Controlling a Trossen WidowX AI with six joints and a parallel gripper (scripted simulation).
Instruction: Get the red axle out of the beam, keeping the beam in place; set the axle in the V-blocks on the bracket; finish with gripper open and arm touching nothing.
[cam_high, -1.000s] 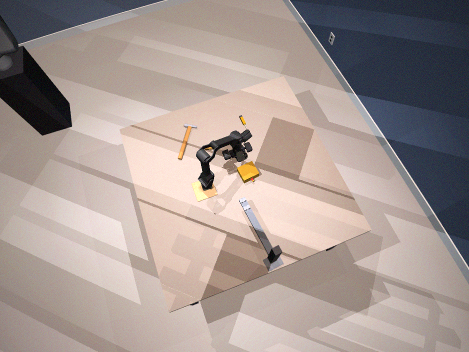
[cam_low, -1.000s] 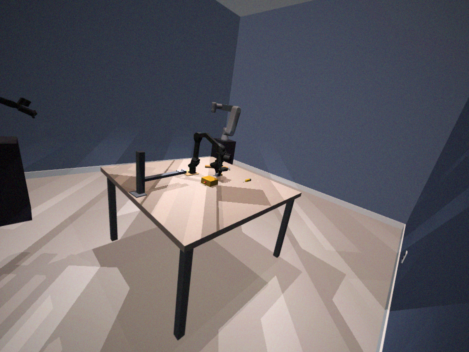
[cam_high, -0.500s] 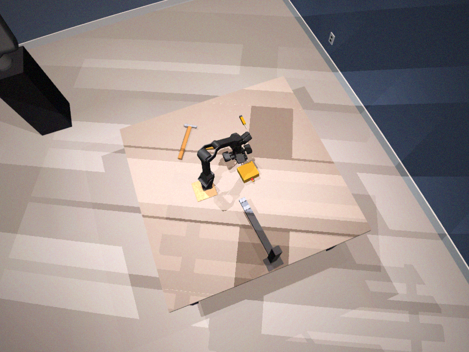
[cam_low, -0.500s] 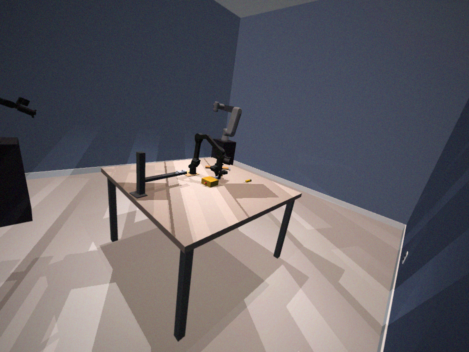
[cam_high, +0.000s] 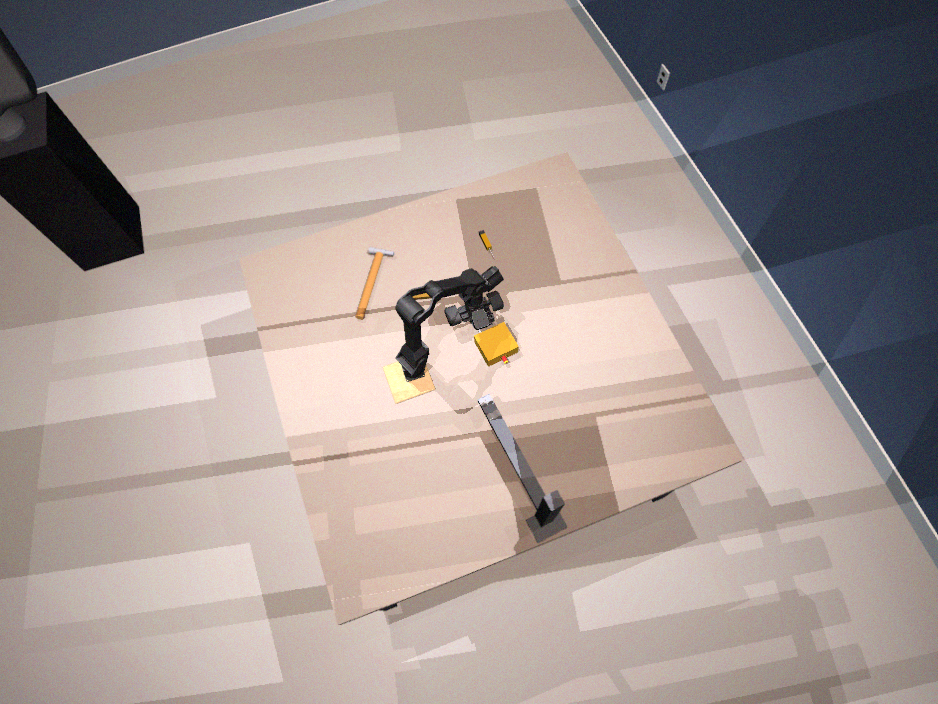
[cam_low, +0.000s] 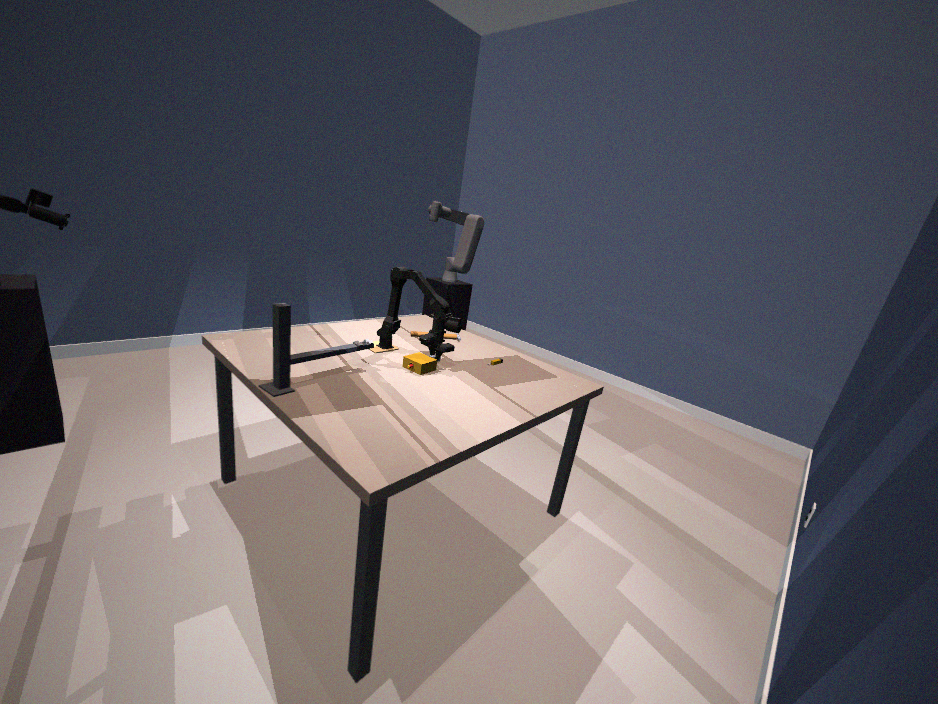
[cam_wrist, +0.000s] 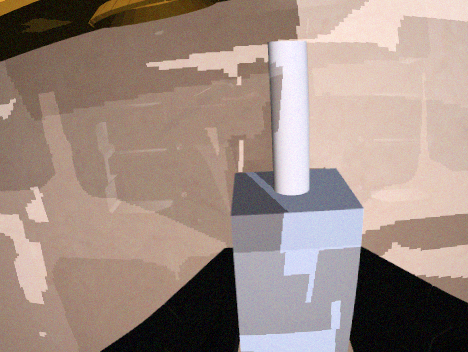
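My gripper tip is now 4 cm short of the yellow bracket, 11 cm to the left of it and 2 cm below it. Round my gripper tip: screwdriver: 14 cm ahead, 28 cm to the left; then orange stick: 13 cm behind, 14 cm to the left.
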